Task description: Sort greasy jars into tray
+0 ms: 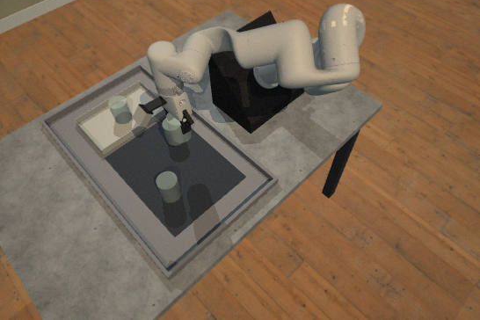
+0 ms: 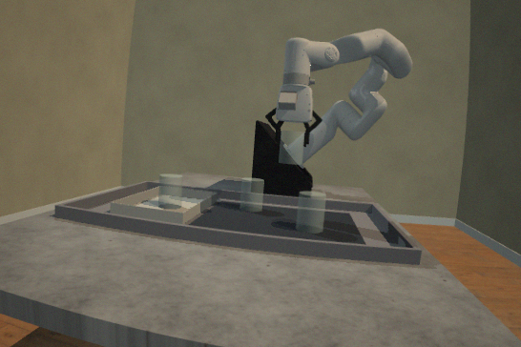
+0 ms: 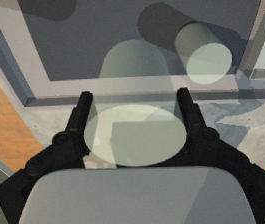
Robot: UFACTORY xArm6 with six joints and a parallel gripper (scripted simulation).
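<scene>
The cream tray lies 33 cm to the right of my hand, 21 cm below it and 8 cm ahead of it. From my hand the other things lie so: dark mat 22 cm below, 6 cm ahead, 1 cm to the right.
</scene>
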